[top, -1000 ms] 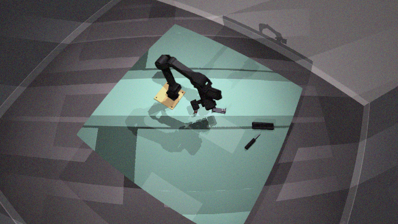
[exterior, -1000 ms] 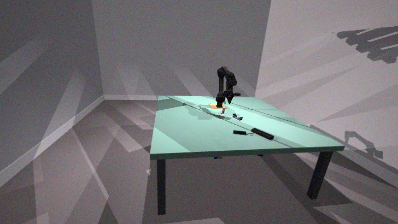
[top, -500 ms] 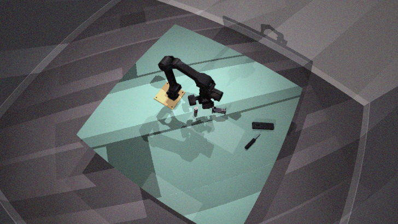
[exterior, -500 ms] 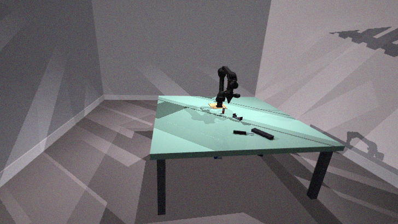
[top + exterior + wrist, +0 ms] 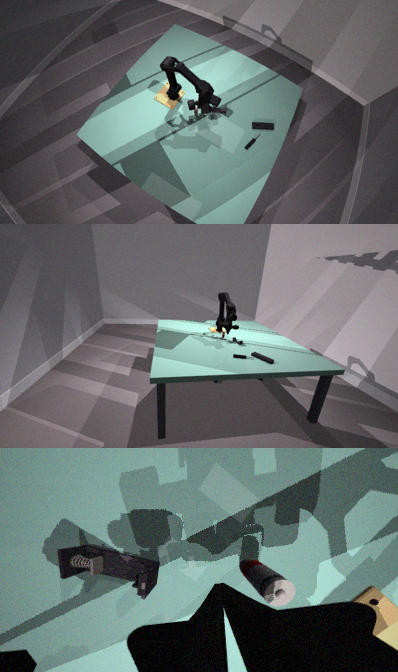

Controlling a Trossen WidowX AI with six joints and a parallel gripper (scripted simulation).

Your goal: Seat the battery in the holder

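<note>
The battery is 30 mm behind my gripper tip, 30 mm to the right of it and 10 mm below it. Also, from my gripper tip: black bar (410 mm ahead, 170 mm to the left, 30 mm below); then screwdriver (410 mm ahead, 40 mm to the left, 30 mm below).
</note>
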